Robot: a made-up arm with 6 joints.
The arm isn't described. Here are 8 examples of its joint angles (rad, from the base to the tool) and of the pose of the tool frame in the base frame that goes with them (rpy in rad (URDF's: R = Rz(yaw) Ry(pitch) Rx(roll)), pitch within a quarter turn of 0, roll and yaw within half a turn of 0; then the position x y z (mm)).
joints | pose
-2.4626 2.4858 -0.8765 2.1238 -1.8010 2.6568 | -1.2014 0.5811 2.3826 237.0 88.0 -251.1
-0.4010 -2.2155 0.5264 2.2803 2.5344 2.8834 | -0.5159 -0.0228 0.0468 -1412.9 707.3 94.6
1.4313 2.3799 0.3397 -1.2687 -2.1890 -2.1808 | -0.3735 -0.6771 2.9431 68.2 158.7 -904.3
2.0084 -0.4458 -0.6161 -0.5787 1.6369 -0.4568 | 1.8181 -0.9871 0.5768 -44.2 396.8 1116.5
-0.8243 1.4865 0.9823 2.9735 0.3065 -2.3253 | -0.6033 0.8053 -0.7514 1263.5 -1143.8 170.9
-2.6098 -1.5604 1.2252 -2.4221 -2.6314 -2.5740 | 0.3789 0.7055 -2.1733 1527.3 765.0 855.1
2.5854 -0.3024 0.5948 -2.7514 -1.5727 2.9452 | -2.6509 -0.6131 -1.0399 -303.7 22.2 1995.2
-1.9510 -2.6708 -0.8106 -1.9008 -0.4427 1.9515 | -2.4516 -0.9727 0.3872 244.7 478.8 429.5
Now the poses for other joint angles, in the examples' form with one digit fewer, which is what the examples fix.
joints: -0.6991 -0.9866 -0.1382 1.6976 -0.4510 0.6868
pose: -1.891 -0.792 -1.362 -277 258 1715
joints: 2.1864 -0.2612 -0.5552 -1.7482 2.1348 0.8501
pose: 0.379 -0.012 0.027 -307 387 1018
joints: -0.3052 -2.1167 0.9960 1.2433 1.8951 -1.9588
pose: -2.833 0.319 0.933 -1592 450 -160
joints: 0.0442 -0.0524 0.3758 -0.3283 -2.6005 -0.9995
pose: -2.652 0.926 2.906 723 -113 1728
